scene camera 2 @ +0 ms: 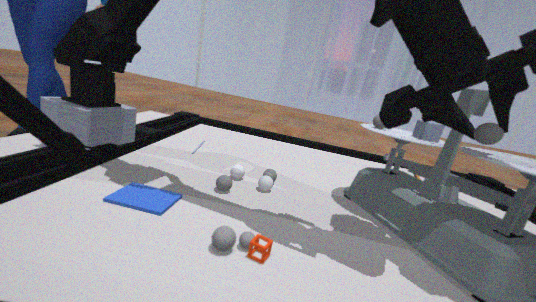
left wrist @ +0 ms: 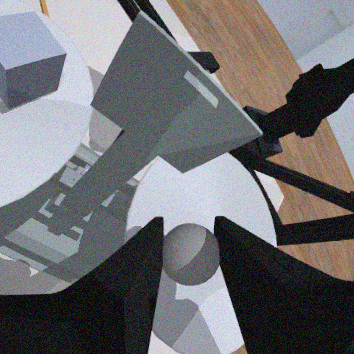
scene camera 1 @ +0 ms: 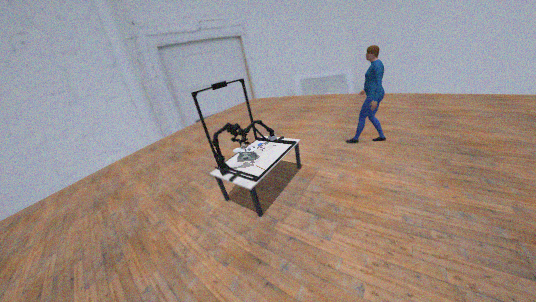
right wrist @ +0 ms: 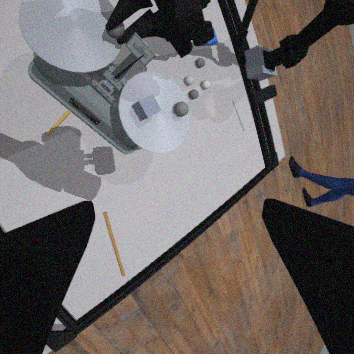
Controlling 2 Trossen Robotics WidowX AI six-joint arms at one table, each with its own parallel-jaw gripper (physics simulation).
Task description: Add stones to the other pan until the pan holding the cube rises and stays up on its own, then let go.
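Frame: origin at the left arm's base, x ahead, y left, z up, level; metres.
Seen in the pictures: left gripper, between the fingertips: [scene camera 2: 490, 134] [left wrist: 188, 224] [scene camera 1: 241, 147] [right wrist: 111, 35]; right gripper, between the fingertips: [scene camera 1: 241, 138] [right wrist: 179, 208]; left arm's base, origin of its link: [scene camera 2: 92, 102] [scene camera 1: 272, 135] [right wrist: 268, 60]; right arm's base, origin of its link: [left wrist: 266, 129] [scene camera 1: 222, 167].
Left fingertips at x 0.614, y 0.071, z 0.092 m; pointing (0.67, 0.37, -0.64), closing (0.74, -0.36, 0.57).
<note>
Offsets run from my left fingertips to a thing's top centre.
A blue-grey cube {dx -0.048, dy +0.107, dz -0.006 m} [scene camera 2: 428, 131] [left wrist: 34, 60] [right wrist: 147, 106] sits on one white pan {dx -0.080, dy +0.113, dz -0.036 m} [left wrist: 35, 160] [right wrist: 165, 137] of a grey balance {dx -0.017, dy +0.042, dz +0.053 m} [scene camera 2: 420, 215]. A dark round stone {dx -0.124, dy +0.112, dz -0.008 m} [scene camera 2: 378, 121] [right wrist: 181, 109] is near that pan's edge. The other pan {dx +0.046, dy -0.028, dz -0.024 m} [left wrist: 205, 187] [right wrist: 65, 47] looks higher in the right wrist view; no stone shows on its visible part. My left gripper [scene camera 2: 488, 131] [left wrist: 188, 224] is shut on a grey stone {dx -0.006, dy -0.012, dz +0.015 m} [left wrist: 191, 257] and holds it near this pan's edge; any gap below is unclear. My right gripper [right wrist: 179, 208] is open and empty, away from the balance.
Several loose stones lie on the table, among them a white one {dx -0.347, dy +0.013, dz -0.152 m} [scene camera 2: 237, 172] and a larger grey one {dx -0.259, dy -0.189, dz -0.152 m} [scene camera 2: 223, 239] near an orange cube frame {dx -0.218, dy -0.176, dz -0.160 m} [scene camera 2: 260, 250]. A blue tile {dx -0.404, dy -0.157, dz -0.175 m} [scene camera 2: 143, 199] lies beyond. A yellow stick {dx +0.021, dy +0.391, dz -0.173 m} [right wrist: 114, 243] lies near the black rail. A person [scene camera 1: 374, 80] stands beyond the table.
</note>
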